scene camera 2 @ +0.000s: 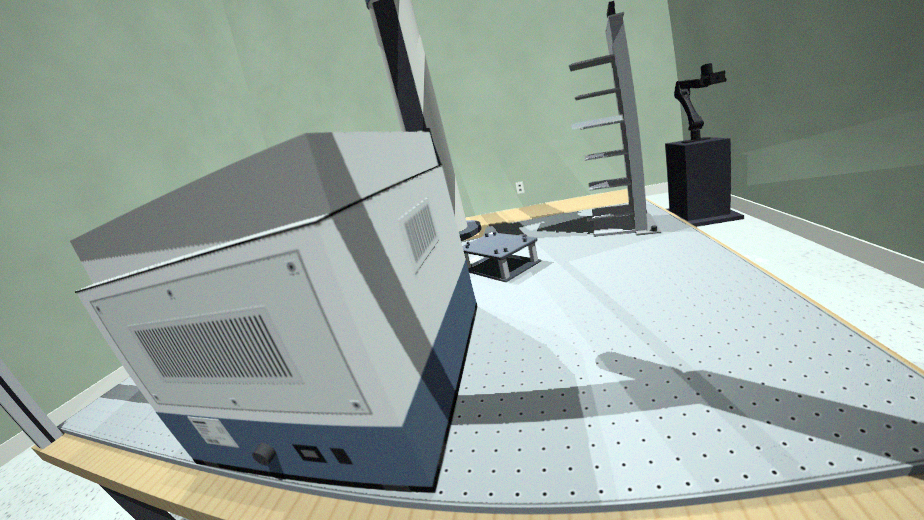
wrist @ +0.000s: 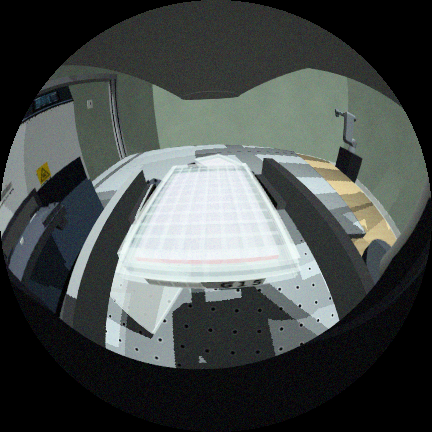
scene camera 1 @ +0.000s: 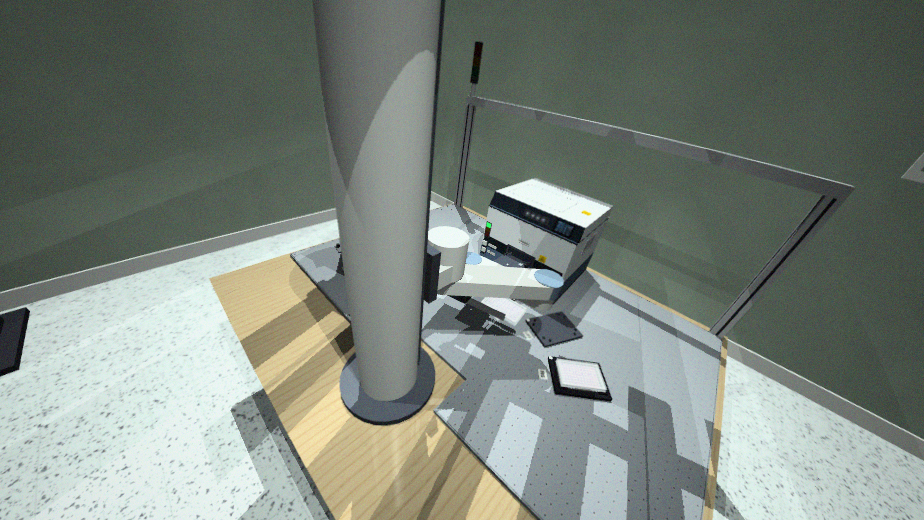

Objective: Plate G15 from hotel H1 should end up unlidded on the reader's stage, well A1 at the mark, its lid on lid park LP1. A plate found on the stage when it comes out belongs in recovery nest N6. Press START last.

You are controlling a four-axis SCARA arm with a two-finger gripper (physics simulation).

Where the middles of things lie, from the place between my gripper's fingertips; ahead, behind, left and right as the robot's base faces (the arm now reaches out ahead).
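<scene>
Reader back panel (scene camera 2: 329,387): 62 cm ahead of my gripper, 14 cm to the left, 8 cm above. Nest N6 (scene camera 1: 604,396): 2 cm ahead of my gripper, 26 cm to the right, 10 cm below. Reader stage (wrist: 43,220): my gripper in sight 17 cm short of it, 2 cm below it, 13 cm to the right of it.
</scene>
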